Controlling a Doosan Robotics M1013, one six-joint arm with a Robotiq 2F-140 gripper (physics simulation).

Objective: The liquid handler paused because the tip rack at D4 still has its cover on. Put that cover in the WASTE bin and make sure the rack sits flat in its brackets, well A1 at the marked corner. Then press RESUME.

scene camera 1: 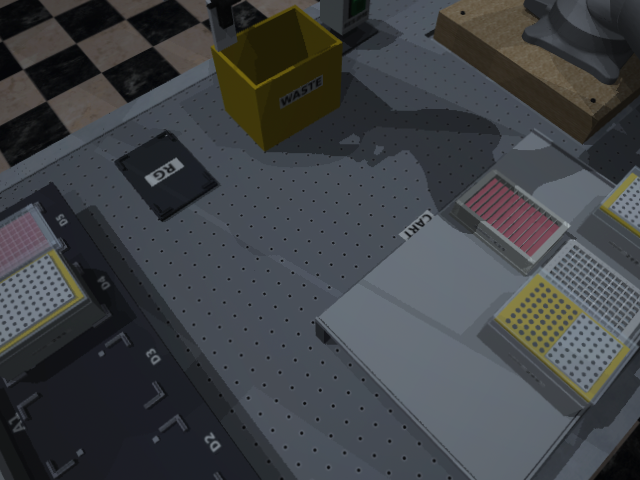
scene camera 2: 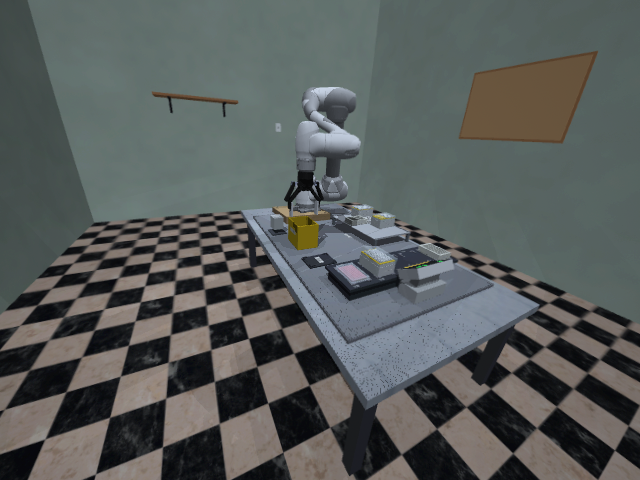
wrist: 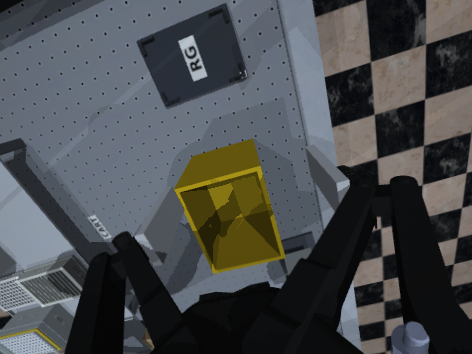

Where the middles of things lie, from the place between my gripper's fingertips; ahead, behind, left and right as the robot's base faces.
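The yellow WASTE bin (scene camera 2: 302, 231) is 140 mm below my hand, and it's 90 mm behind it and 50 mm to the left of it. As for the black RG pad (scene camera 1: 168, 178), that's 200 mm below my hand, 140 mm ahead of it and 10 mm to the left of it, while the RESUME button box (scene camera 1: 352, 30) is 150 mm below my hand and 310 mm behind it.
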